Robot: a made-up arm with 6 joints. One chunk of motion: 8 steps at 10 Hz.
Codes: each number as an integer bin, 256 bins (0 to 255) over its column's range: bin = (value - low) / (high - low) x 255, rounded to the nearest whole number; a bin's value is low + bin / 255 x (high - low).
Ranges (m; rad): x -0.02..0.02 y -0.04..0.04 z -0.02..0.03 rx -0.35..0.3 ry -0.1..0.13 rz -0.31..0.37
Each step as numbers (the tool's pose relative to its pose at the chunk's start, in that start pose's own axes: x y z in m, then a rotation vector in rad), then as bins.
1 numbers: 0.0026 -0.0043 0.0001 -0.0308 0.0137 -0.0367
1 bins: 144 114 103 125 126 102
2 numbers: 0.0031 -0.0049 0.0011 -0.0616 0.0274 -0.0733
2 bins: 147 112 108 113 141 89
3 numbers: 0.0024 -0.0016 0.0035 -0.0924 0.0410 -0.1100
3 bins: 143 122 120 101 156 75
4 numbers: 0.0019 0.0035 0.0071 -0.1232 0.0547 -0.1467
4 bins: 140 139 138 89 172 61
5 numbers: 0.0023 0.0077 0.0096 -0.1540 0.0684 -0.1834
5 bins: 142 152 151 77 187 47
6 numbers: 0.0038 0.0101 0.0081 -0.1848 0.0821 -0.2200
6 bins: 152 160 143 65 202 34
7 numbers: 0.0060 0.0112 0.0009 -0.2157 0.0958 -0.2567
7 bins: 166 163 107 53 217 20
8 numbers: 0.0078 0.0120 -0.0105 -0.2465 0.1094 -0.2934
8 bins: 177 166 48 41 232 6
